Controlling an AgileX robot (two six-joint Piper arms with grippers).
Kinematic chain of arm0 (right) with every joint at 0, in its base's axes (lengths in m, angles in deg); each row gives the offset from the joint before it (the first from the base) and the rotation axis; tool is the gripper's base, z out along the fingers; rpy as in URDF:
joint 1: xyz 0 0 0.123 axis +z
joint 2: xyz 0 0 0 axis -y
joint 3: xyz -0.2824 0 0.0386 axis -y
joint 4: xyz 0.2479 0 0.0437 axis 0.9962 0 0.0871
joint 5: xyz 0 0 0 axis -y
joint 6: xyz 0.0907 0 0.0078 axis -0.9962 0 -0.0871
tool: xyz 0 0 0 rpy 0 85 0
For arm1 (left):
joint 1: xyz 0 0 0.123 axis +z
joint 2: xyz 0 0 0 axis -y
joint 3: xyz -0.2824 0 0.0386 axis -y
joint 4: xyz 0.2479 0 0.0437 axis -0.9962 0 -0.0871
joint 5: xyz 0 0 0 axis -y
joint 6: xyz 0.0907 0 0.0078 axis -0.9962 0 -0.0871
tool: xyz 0 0 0 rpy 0 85 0
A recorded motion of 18 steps. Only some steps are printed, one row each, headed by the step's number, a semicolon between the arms.
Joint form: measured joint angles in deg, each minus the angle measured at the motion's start. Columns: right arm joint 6, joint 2, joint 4, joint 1, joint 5, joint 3; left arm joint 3, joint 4, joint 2, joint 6, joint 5, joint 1.
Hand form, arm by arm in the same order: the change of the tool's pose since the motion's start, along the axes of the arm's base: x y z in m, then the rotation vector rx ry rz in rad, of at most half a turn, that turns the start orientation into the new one. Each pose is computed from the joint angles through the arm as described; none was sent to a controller.
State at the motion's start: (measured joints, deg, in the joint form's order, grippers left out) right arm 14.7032 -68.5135 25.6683 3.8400 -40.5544 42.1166; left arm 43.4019 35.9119 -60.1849 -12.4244 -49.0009 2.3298
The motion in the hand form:
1: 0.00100 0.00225 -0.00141 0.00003 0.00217 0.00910; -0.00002 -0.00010 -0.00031 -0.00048 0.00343 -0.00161
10: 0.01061 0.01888 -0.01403 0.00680 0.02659 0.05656; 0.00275 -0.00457 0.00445 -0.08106 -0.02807 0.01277
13: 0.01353 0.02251 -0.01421 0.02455 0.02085 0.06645; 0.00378 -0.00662 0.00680 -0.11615 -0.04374 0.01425
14: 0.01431 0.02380 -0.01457 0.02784 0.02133 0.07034; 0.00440 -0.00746 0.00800 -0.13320 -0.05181 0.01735
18: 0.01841 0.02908 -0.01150 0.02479 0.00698 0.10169; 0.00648 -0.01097 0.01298 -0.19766 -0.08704 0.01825
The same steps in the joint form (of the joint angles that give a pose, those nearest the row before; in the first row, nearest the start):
1: 0.14 -0.43 0.14 0.57 0.30 0.00; 0.00 0.00 -0.07 0.00 -0.16 0.00
10: 0.55 -4.48 1.45 4.54 2.89 0.26; 0.00 5.77 -0.10 -1.53 1.03 0.00
13: 1.97 -5.23 3.40 4.97 3.37 0.63; 0.00 8.52 -0.10 -2.62 1.41 0.00
14: 2.22 -5.50 3.78 5.19 3.46 0.74; 0.00 9.82 -0.10 -3.04 1.68 0.00
18: 3.32 -6.29 4.08 6.21 3.46 2.03; 0.00 15.26 -0.10 -5.60 2.43 0.00

